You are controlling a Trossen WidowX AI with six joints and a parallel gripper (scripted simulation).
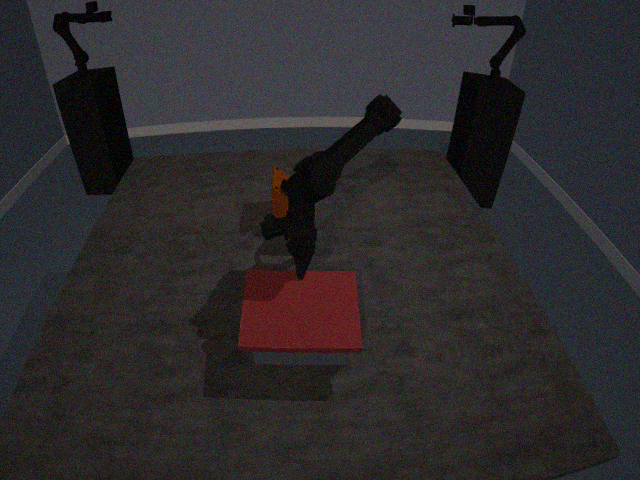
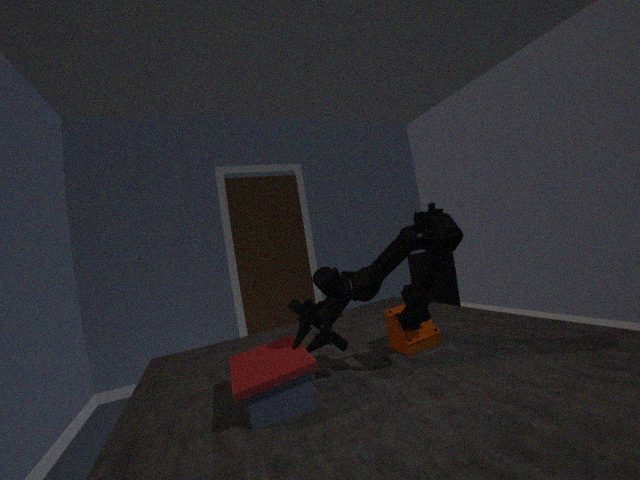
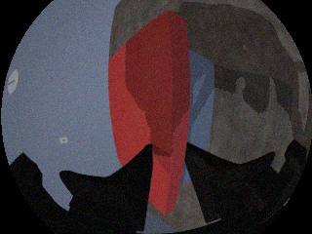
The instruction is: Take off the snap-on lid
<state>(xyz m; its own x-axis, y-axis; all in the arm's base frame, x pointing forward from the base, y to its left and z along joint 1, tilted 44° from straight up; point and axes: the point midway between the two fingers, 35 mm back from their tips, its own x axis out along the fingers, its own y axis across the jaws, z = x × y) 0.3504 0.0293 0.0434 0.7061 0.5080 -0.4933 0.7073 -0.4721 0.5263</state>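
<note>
The red lid lies 80 mm ahead of my gripper tip. Also, from my gripper tip: blue-grey storage box 70 mm ahead, 60 mm below.
</note>
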